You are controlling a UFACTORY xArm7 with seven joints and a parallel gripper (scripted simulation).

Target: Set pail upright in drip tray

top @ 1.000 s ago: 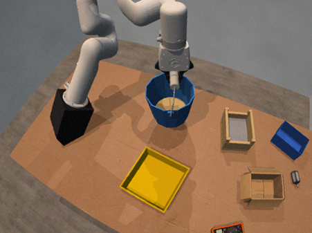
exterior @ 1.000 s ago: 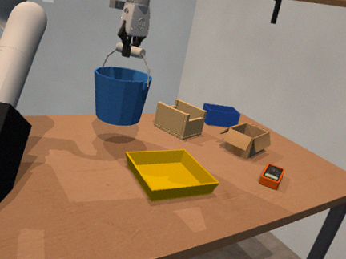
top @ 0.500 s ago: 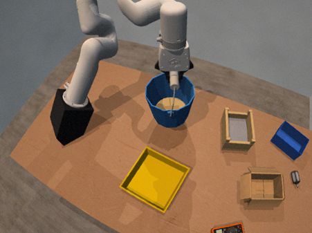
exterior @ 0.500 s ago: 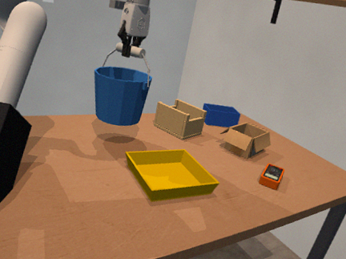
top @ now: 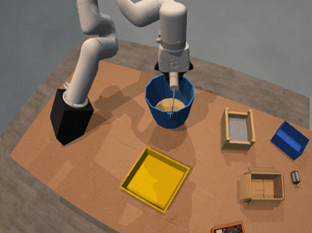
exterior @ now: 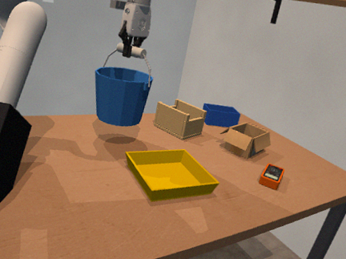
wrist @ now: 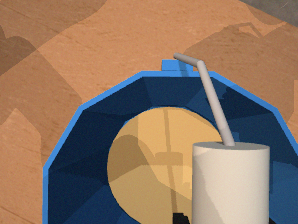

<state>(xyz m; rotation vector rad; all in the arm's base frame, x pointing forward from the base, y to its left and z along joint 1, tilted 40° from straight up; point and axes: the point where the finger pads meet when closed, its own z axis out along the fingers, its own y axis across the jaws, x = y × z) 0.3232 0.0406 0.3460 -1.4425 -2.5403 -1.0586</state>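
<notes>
The blue pail lies 10 cm below my hand, 1 cm to the right of it and 1 cm behind it. Round my hand: wooden crate: 28 cm below, 28 cm ahead, 12 cm to the left; then cardboard box: 52 cm ahead, 28 cm below, 6 cm to the right; then yellow drip tray: 31 cm below, 28 cm to the right, 10 cm ahead.
</notes>
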